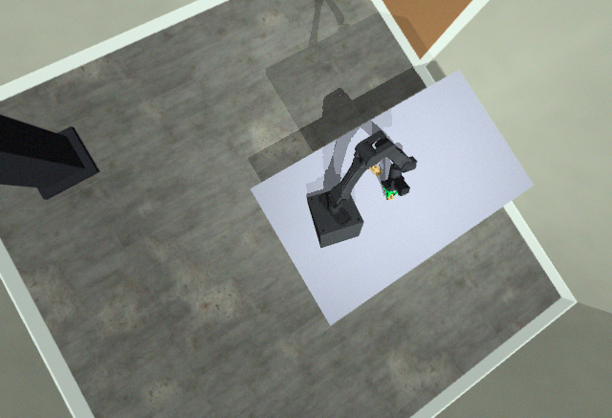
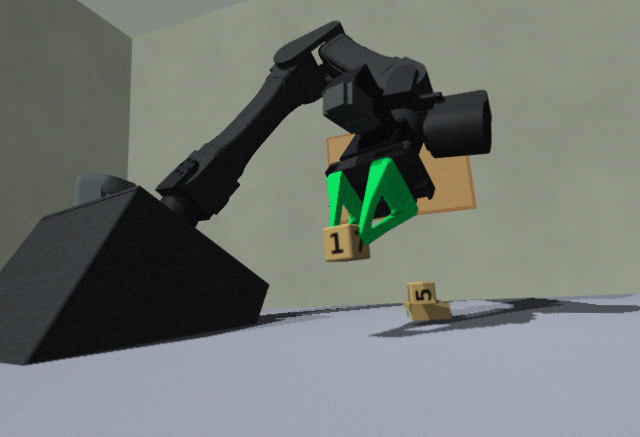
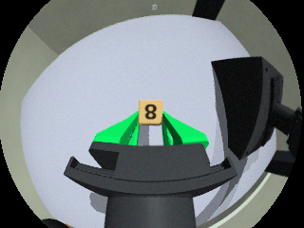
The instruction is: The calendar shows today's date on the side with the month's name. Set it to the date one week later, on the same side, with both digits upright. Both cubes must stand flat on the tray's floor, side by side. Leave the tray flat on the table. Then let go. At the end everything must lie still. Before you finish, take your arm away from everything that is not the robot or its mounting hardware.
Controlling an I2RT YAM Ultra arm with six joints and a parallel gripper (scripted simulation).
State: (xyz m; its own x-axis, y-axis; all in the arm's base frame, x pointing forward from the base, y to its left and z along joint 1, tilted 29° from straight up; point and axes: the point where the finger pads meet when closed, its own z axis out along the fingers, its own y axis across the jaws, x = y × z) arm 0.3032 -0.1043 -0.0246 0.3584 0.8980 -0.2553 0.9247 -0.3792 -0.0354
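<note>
Now: the wooden cube 1 cm to the right of my hand and 1 cm below it. From my hand the other things lie so: wooden tray: 15 cm to the left, 8 cm below, 4 cm ahead.
</note>
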